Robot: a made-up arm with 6 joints. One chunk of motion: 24 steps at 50 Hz.
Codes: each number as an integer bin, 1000 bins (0 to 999) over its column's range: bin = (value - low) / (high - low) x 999, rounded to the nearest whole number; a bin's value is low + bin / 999 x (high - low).
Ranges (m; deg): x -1.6..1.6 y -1.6..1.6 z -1.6..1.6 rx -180..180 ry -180..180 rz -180..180
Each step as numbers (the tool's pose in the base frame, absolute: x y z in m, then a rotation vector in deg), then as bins.
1 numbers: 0.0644 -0.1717 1.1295 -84.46 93.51 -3.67
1 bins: 520 446 852 265 759 489
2 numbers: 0.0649 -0.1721 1.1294 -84.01 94.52 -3.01
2 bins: 520 446 852 266 762 491
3 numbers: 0.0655 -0.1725 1.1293 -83.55 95.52 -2.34
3 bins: 520 446 852 268 765 493
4 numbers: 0.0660 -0.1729 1.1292 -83.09 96.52 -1.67
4 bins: 520 446 852 269 767 495
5 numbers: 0.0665 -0.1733 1.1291 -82.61 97.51 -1.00
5 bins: 520 445 852 270 770 497
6 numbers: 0.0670 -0.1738 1.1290 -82.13 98.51 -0.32
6 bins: 520 445 852 272 773 499
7 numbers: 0.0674 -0.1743 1.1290 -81.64 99.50 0.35
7 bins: 521 445 852 273 776 500
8 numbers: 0.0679 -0.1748 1.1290 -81.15 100.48 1.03
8 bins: 521 445 852 274 778 502
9 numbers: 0.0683 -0.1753 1.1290 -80.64 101.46 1.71
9 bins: 521 445 852 276 781 504
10 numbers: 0.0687 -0.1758 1.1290 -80.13 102.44 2.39
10 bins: 521 445 852 277 784 506
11 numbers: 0.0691 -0.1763 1.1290 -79.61 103.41 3.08
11 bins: 521 444 852 279 786 508
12 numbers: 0.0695 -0.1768 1.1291 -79.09 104.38 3.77
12 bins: 521 444 852 280 789 510
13 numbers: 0.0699 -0.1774 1.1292 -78.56 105.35 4.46
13 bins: 521 444 852 281 792 512
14 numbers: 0.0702 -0.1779 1.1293 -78.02 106.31 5.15
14 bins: 521 444 852 283 795 514
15 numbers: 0.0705 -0.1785 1.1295 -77.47 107.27 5.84
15 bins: 522 444 852 285 797 516
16 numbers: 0.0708 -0.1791 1.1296 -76.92 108.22 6.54
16 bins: 522 444 852 286 800 518
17 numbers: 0.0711 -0.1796 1.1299 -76.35 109.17 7.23
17 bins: 522 443 852 288 802 520
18 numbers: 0.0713 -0.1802 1.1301 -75.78 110.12 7.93
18 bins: 522 443 852 289 805 522
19 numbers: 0.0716 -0.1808 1.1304 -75.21 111.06 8.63
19 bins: 522 443 852 291 808 523
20 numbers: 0.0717 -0.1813 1.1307 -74.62 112.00 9.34
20 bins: 522 443 852 292 810 525
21 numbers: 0.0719 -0.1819 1.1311 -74.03 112.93 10.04
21 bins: 522 443 853 294 813 527
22 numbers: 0.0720 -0.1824 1.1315 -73.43 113.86 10.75
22 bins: 522 443 853 296 815 529
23 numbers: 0.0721 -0.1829 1.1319 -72.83 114.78 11.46
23 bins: 522 442 853 297 818 531
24 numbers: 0.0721 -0.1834 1.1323 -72.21 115.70 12.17
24 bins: 522 442 853 299 821 533
